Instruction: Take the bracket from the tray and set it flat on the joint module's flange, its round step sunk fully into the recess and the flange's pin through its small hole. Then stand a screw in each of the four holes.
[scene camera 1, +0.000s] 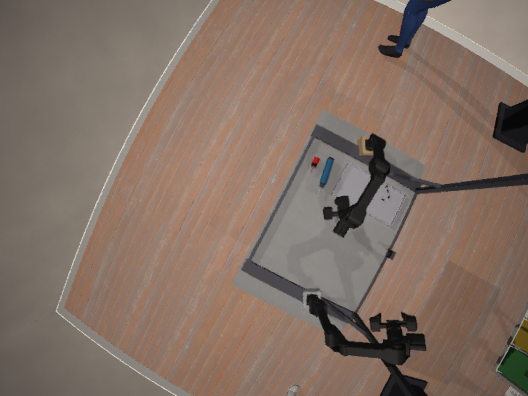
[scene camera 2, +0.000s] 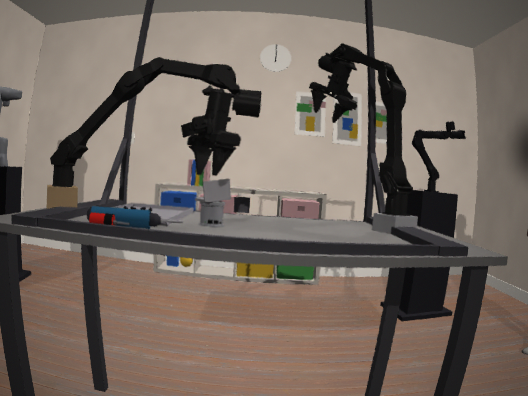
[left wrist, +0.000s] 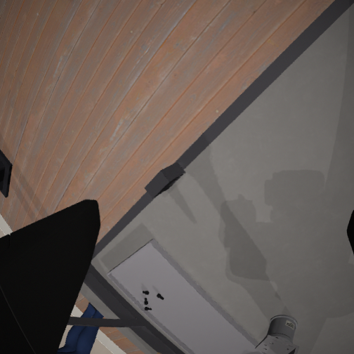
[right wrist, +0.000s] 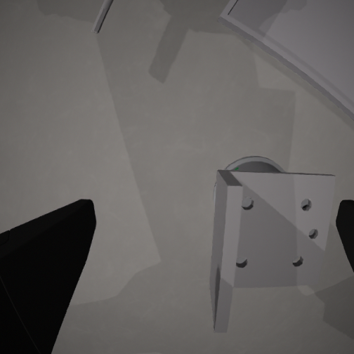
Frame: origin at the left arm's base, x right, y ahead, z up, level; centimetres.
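Seen in the pictures: left gripper, between the fingertips: (scene camera 1: 390, 312) (scene camera 2: 324, 117); right gripper, between the fingertips: (scene camera 1: 337, 210) (scene camera 2: 206, 175); left arm's base, origin of its link: (scene camera 1: 311, 299) (scene camera 2: 396, 214); right arm's base, origin of its link: (scene camera 1: 370, 145) (scene camera 2: 61, 186).
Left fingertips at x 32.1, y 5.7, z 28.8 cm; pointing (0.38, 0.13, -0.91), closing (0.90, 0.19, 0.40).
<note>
Pixels of each thing's top centre, then the offset from my left fingertips to it. "*": a spot on its surface instead.
- joint module, centre of its top: (scene camera 2: 212, 199) dx -16.6, dy +43.4, dz -27.4 cm
- tray, centre of its top: (scene camera 2: 146, 209) (scene camera 1: 370, 194) dx +3.4, dy +56.3, dz -32.2 cm
- blue screwdriver, a spot on its surface: (scene camera 2: 125, 216) (scene camera 1: 322, 173) * dx -26.1, dy +68.6, dz -31.3 cm
- small dark block, centre of its top: (scene camera 2: 242, 196) (scene camera 1: 392, 255) dx +15.6, dy +20.1, dz -28.0 cm
The grey L-shaped bracket (scene camera 2: 216, 190) (right wrist: 275, 230) (left wrist: 277, 345) rests on top of the joint module (scene camera 2: 212, 215) (left wrist: 283, 327), its wall upright. In scene camera 2 its plate looks slightly tilted; the step and pin are hidden. Its holes show no screws. My right gripper (scene camera 1: 334, 208) (scene camera 2: 208, 173) (right wrist: 221, 213) is open, pointing down above the bracket, which lies nearer one finger in its wrist view. My left gripper (scene camera 1: 393, 320) (scene camera 2: 326, 115) (left wrist: 232, 218) is open, high and away. Several black screws (left wrist: 146, 301) (scene camera 1: 386, 194) lie in the tray (left wrist: 182, 305) (scene camera 1: 350, 180) (right wrist: 310, 45).
A blue screwdriver (scene camera 1: 327, 171) (scene camera 2: 125, 216) and a red-handled one (scene camera 1: 315, 162) (scene camera 2: 101, 218) lie left of the tray in scene camera 1. A dark frame (scene camera 1: 280, 210) borders the table. A small dark block (scene camera 1: 391, 254) (left wrist: 165, 179) sits on its edge.
</note>
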